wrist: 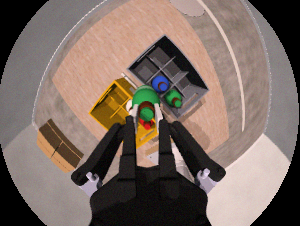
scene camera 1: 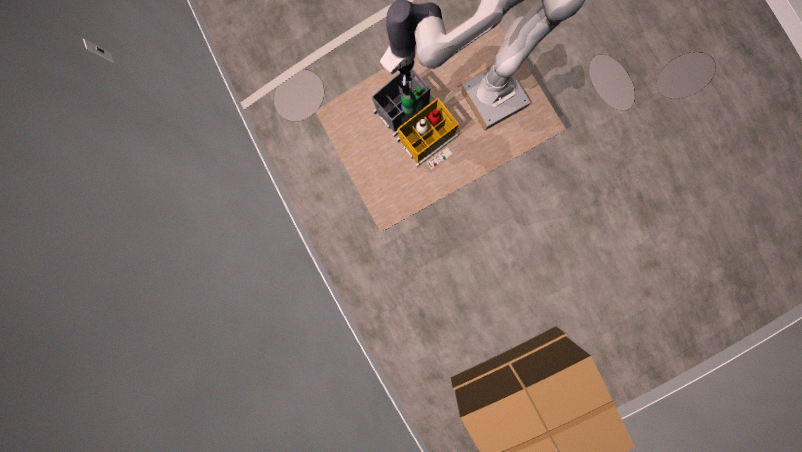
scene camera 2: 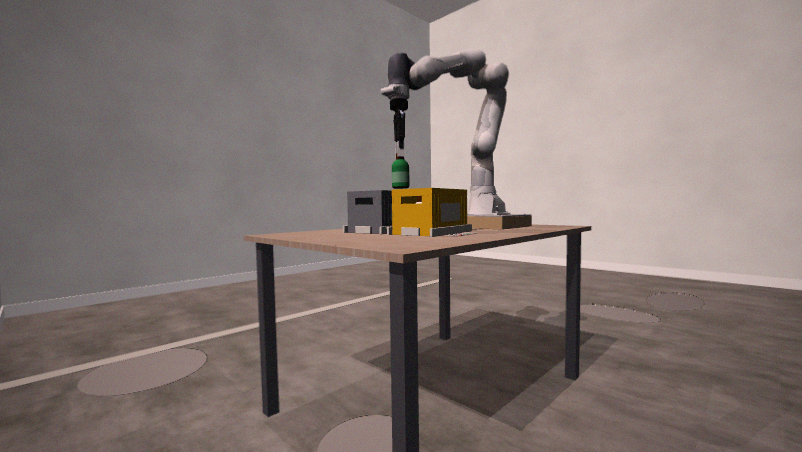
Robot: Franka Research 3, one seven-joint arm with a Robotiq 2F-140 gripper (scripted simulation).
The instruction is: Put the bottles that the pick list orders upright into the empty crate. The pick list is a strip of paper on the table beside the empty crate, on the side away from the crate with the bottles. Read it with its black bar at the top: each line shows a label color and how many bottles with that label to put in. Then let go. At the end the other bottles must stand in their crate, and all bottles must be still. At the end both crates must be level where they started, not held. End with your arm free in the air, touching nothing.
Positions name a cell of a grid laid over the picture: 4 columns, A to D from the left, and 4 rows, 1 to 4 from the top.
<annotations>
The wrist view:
my gripper: B2
grey crate: C2
yellow crate: B3
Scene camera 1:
grey crate: B1
yellow crate: C2
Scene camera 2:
grey crate: B2
</annotations>
